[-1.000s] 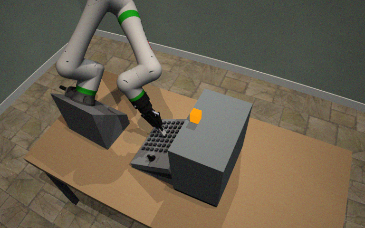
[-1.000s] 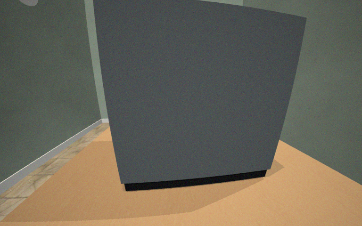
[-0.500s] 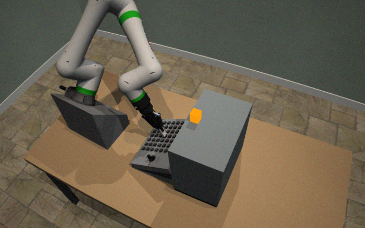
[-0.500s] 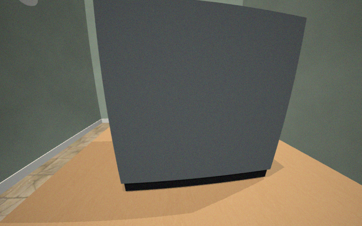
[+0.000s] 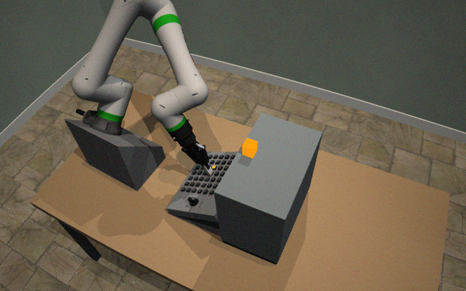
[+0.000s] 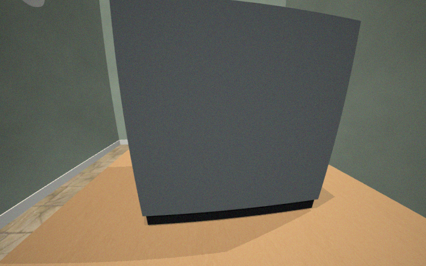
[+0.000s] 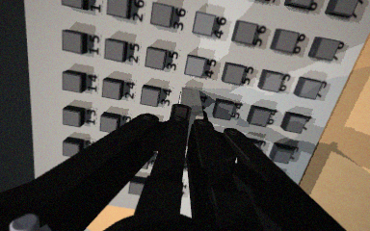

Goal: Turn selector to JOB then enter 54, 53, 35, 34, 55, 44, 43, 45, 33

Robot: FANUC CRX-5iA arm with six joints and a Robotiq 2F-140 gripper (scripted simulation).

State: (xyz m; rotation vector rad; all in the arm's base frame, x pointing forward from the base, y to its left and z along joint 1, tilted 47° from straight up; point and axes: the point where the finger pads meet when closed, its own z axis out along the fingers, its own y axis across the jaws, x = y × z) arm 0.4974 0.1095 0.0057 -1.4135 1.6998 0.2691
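The selector knob lies 2 cm ahead of my hand, 16 cm to the right of it and 2 cm below it. The rest, counted from my hand: sloped keypad 4 cm ahead, 5 cm to the right, 6 cm below.
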